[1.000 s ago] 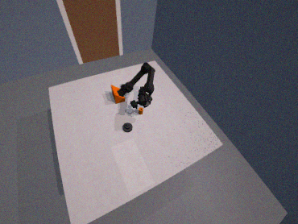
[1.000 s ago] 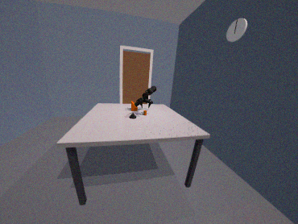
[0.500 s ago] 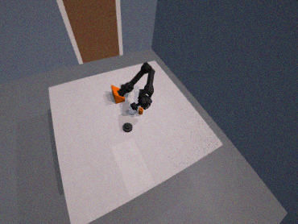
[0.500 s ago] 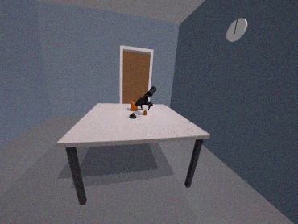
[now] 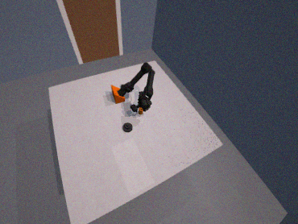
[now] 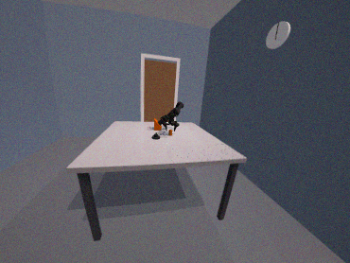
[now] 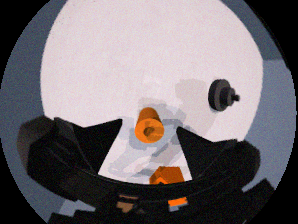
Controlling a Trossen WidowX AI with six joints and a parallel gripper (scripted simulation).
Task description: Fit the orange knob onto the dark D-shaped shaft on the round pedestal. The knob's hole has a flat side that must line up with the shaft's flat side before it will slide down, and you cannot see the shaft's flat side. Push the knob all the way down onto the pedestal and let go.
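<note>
Right now the orange knob is 2 cm below my gripper tip. From my gripper tip the other things lie so: dark round pedestal 18 cm to the right, 9 cm ahead, 1 cm below.
</note>
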